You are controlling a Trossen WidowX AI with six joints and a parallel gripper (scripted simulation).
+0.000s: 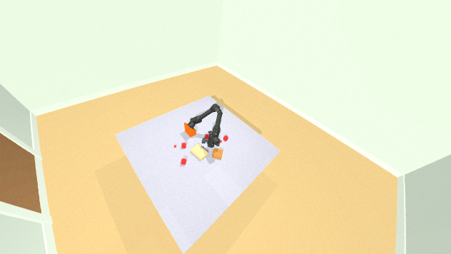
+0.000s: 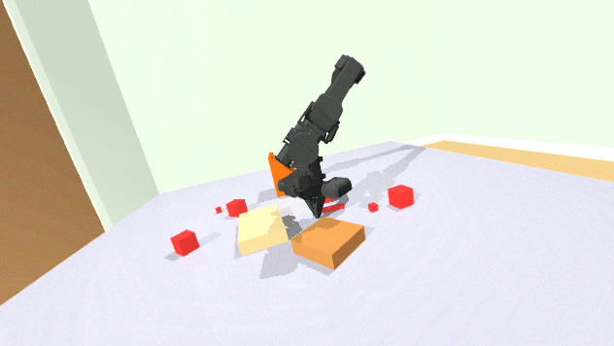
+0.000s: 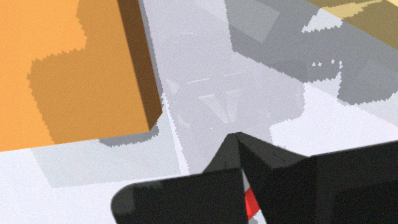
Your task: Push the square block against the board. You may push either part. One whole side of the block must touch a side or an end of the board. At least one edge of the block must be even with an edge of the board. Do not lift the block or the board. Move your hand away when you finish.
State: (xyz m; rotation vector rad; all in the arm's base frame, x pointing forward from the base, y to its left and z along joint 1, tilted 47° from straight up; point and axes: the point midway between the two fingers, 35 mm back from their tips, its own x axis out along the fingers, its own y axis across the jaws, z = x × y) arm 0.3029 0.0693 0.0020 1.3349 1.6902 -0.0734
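Right now my gripper tip is 40 mm past the thin red bar and 40 mm to the right of it. Round my gripper tip: pale yellow board (20 mm behind, 140 mm to the right, 10 mm above); then orange square block (120 mm ahead, 10 mm above).
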